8 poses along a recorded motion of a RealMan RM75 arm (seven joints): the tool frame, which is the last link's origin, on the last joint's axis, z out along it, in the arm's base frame.
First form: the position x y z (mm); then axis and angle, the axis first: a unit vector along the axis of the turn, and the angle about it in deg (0 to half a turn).
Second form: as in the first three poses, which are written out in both.
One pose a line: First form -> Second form
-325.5, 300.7, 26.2, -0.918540, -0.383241, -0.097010, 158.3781 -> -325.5, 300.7, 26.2, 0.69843, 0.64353, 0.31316, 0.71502, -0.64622, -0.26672
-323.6, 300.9, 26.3, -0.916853, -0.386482, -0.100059, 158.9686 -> -323.6, 300.9, 26.3, 0.69186, 0.64918, 0.31607, 0.72100, -0.64460, -0.25427
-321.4, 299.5, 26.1, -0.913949, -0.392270, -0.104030, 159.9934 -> -321.4, 299.5, 26.1, 0.68054, 0.65980, 0.31863, 0.73099, -0.64119, -0.23353
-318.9, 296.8, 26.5, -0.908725, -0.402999, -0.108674, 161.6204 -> -318.9, 296.8, 26.5, 0.66045, 0.67948, 0.31954, 0.74802, -0.63246, -0.20117
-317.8, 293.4, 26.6, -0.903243, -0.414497, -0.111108, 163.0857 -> -317.8, 293.4, 26.6, 0.63966, 0.70026, 0.31697, 0.76491, -0.62056, -0.17267
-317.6, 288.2, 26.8, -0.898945, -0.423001, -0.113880, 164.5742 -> -317.6, 288.2, 26.8, 0.62312, 0.71652, 0.31357, 0.77710, -0.61256, -0.14450
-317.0, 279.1, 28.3, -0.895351, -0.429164, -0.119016, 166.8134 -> -317.0, 279.1, 28.3, 0.60854, 0.73122, 0.30821, 0.78552, -0.61013, -0.10344
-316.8, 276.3, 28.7, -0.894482, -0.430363, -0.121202, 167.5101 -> -316.8, 276.3, 28.7, 0.60493, 0.73458, 0.30733, 0.78701, -0.61029, -0.09036
